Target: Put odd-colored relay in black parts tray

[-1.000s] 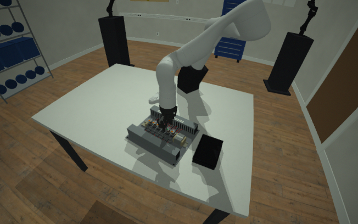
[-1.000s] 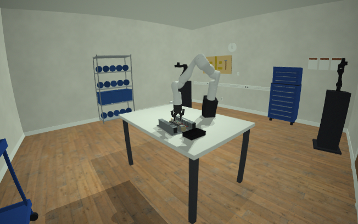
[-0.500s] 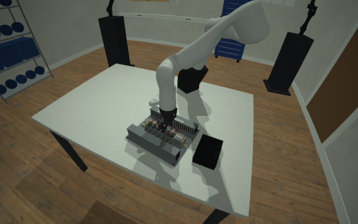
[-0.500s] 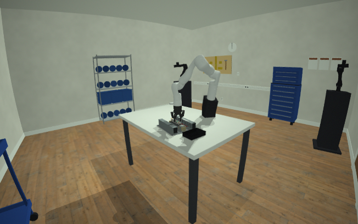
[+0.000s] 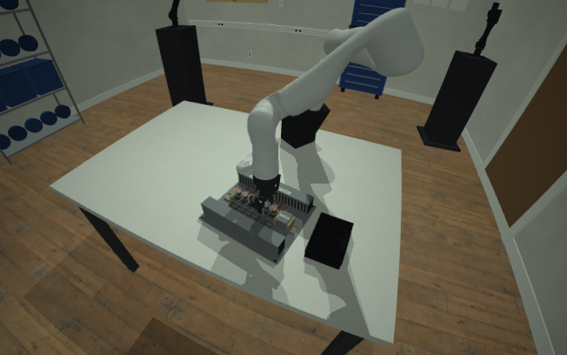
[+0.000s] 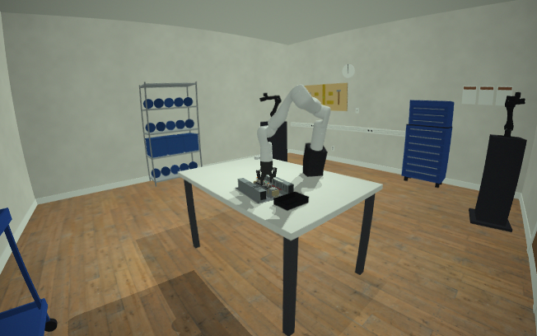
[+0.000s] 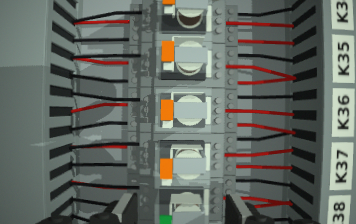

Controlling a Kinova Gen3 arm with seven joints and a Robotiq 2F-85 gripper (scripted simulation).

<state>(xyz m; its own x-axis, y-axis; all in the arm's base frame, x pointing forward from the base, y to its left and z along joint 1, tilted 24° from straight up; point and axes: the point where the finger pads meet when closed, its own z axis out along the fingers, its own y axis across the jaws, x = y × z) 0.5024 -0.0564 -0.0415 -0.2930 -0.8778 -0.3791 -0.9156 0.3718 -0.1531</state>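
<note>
Right now my hand is 1 cm above the relay. From my hand the other things lie so: grey relay panel: 3 cm to the right, 3 cm below, 1 cm behind; black parts tray: 22 cm to the left, 5 cm ahead, 4 cm below.
</note>
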